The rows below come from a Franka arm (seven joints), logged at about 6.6 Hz.
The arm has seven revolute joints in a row. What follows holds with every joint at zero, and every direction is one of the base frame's. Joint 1 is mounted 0.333 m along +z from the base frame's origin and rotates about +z. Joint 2 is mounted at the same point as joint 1 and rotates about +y. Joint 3 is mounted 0.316 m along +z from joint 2 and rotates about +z. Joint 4 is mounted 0.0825 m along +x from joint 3 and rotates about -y. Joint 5 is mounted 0.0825 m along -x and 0.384 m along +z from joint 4 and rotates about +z. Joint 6 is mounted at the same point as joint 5 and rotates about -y. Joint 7 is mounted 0.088 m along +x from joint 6 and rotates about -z. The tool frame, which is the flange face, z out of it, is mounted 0.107 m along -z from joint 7; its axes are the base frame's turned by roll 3.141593, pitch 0 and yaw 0 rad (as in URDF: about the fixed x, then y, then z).
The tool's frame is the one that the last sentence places.
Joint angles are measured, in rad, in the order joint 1, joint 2, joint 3, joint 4, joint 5, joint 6, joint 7. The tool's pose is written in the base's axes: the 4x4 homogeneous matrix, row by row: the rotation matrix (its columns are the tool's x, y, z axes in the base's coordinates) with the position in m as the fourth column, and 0 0 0 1 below. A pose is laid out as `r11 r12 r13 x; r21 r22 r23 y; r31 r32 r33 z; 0 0 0 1`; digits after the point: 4 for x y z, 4 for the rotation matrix.
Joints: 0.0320 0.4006 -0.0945 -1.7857 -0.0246 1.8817 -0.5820
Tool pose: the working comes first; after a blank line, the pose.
Where each joint sits with the arm in this pose, in the base's axes (m; each line is computed from the numbers above, not from the rounded line before):
joint 1: 0.0000 0.0000 0.3330
joint 2: 0.0000 0.0000 0.3330
joint 3: 0.1232 0.0039 0.6240
joint 4: 0.1990 -0.0014 0.5920
joint 5: 0.5596 -0.0270 0.4383
joint 6: 0.5596 -0.0270 0.4383
joint 7: 0.6434 -0.0319 0.4120
the tool: 0.6112 -0.0364 0.3101

0.8183 0.4897 -0.3010 0.6112; 0.5016 -0.8641 -0.0420 -0.0364; -0.2806 -0.1166 -0.9527 0.3101; 0 0 0 1
